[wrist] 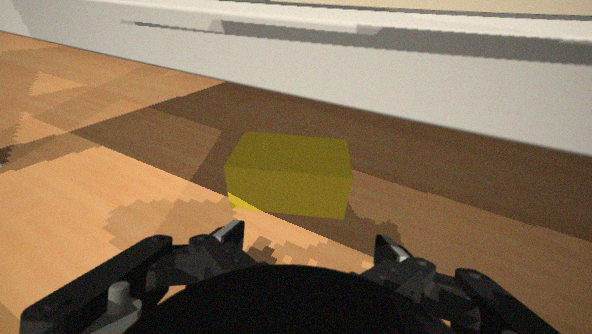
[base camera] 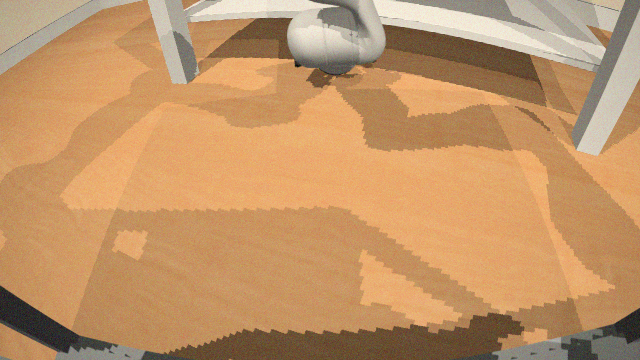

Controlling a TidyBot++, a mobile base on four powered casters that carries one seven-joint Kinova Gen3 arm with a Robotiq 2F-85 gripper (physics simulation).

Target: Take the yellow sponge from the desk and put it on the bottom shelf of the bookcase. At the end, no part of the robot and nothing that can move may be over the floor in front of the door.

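Places are measured from the arm's base along level axes (x ahead, y left, z up), in metres.
Pixels of known places: gripper, fingertip midpoint: (wrist: 307, 242).
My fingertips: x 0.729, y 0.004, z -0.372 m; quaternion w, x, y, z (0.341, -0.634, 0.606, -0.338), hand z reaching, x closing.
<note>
Ahead of a thing's pixels: the offset from my fingertips to its top centre. "spot": to the spot under its first point.
The yellow sponge @(dy +0.023, dx +0.076, dz +0.021 m) (wrist: 287, 175) is a block on the wooden floor, mostly in shadow, beside the low white board of a piece of furniture. It does not show in the base camera view, where the arm's wrist covers part of that area. My gripper (wrist: 307, 242) is open and empty. In the wrist view its two fingertips stand apart on the near side of the sponge, with the sponge ahead of the gap and not between them. In the base camera view the fingers are hidden by the white arm. A bookcase or door cannot be made out.
A white piece of furniture has a left leg @(spot: dy +0.336, dx +0.013, dz +0.079 m) (base camera: 172, 45), a right leg @(spot: dy -0.434, dx -0.250, dz +0.115 m) (base camera: 607, 85) and a low white board (base camera: 450, 25) (wrist: 350, 75) running across behind the sponge. The arm (base camera: 335, 37) reaches down between the legs. A wall with a pale skirting board (base camera: 50, 37) is at the left.
</note>
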